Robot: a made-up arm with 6 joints. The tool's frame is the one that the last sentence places.
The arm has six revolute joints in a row. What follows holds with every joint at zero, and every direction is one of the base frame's. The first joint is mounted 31 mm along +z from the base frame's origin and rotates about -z. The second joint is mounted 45 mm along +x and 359 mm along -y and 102 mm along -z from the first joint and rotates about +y. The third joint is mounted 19 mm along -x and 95 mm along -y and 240 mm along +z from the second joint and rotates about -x. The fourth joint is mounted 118 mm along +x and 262 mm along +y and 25 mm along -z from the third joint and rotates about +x. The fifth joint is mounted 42 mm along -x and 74 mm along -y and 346 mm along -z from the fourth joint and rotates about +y. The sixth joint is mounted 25 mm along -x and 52 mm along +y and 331 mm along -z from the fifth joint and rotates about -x. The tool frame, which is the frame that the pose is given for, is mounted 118 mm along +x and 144 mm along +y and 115 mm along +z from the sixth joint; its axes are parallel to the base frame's.
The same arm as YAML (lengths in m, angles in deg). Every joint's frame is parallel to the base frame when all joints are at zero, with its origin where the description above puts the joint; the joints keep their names.
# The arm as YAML. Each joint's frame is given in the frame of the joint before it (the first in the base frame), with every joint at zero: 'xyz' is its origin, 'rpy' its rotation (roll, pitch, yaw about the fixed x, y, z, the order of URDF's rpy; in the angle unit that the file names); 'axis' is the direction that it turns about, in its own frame. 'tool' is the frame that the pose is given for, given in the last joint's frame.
units:
  length: m
  angle: deg
joints:
  - name: joint 1
    type: revolute
    origin:
      xyz: [0.0, 0.0, 0.031]
      rpy: [0.0, 0.0, 0.0]
    axis: [0.0, 0.0, -1.0]
  - name: joint 2
    type: revolute
    origin:
      xyz: [0.045, -0.359, -0.102]
      rpy: [0.0, 0.0, 0.0]
    axis: [0.0, 1.0, 0.0]
  - name: joint 3
    type: revolute
    origin:
      xyz: [-0.019, -0.095, 0.24]
      rpy: [0.0, 0.0, 0.0]
    axis: [-1.0, 0.0, 0.0]
  - name: joint 4
    type: revolute
    origin:
      xyz: [0.118, 0.262, -0.025]
      rpy: [0.0, 0.0, 0.0]
    axis: [1.0, 0.0, 0.0]
  - name: joint 5
    type: revolute
    origin:
      xyz: [-0.042, -0.074, -0.346]
      rpy: [0.0, 0.0, 0.0]
    axis: [0.0, 1.0, 0.0]
  - name: joint 6
    type: revolute
    origin:
      xyz: [-0.025, 0.052, -0.331]
      rpy: [0.0, 0.0, 0.0]
    axis: [-1.0, 0.0, 0.0]
tool:
  origin:
    xyz: [0.118, 0.144, 0.115]
    rpy: [0.0, 0.0, 0.0]

